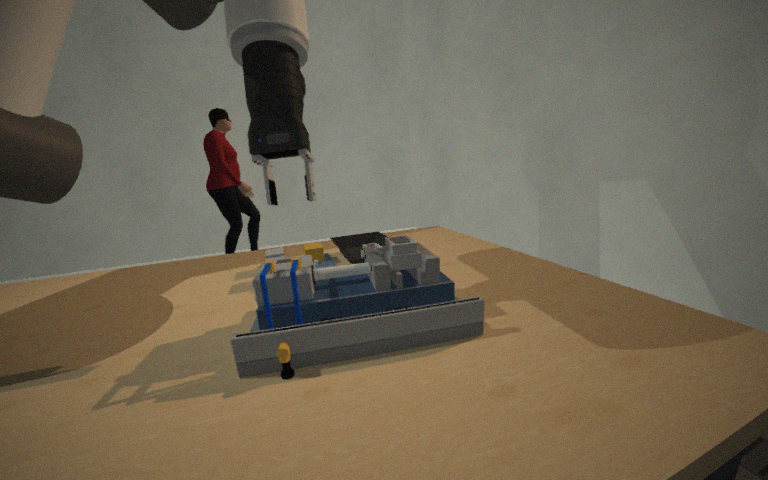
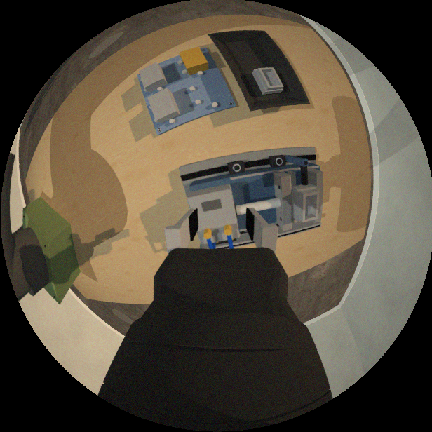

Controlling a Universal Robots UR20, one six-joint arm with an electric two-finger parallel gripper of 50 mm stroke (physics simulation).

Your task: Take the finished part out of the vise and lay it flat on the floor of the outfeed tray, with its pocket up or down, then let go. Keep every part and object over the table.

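Places are measured from the arm's base along level axes (x ahead, y left, z up), in centimetres.
Where they show: gripper, fingertip midpoint: (image 1: 292,202).
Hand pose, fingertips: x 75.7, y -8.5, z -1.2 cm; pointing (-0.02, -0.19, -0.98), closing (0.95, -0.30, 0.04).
Note:
Each offset is from my fingertips to the top centre of the thing. "spot": to the spot under its first point.
My gripper (image 1: 291,200) (image 2: 221,217) is open and empty, above the left, blocky end of the vise (image 1: 362,304) (image 2: 255,192). A light grey part with a rectangular pocket facing up {dx +14.0, dy -6.2, dz -6.3 cm} (image 1: 400,245) (image 2: 309,205) sits at the vise's right end, among the grey jaws; its lower portion is hidden. It lies to the right of my fingers and lower. The black outfeed tray (image 1: 345,241) (image 2: 239,60) is behind the vise. Another grey pocketed part {spot: dx +11.0, dy -1.1, dz -8.1 cm} (image 1: 370,247) (image 2: 268,80) lies in the tray, toward its near end.
A blue plate (image 2: 220,90) with grey blocks (image 2: 162,105) and a yellow block {dx +4.5, dy +28.3, dz -13.4 cm} (image 1: 313,252) (image 2: 194,60) lies left of the tray. Two blue hoses {spot: dx -1.4, dy -11.2, dz -9.7 cm} (image 1: 295,294) (image 2: 230,241) rise at the vise's left end. A yellow-and-black knob {spot: dx -3.6, dy -15.0, dz -15.4 cm} (image 1: 284,359) is at the front. A person (image 1: 223,164) stands beyond the table.

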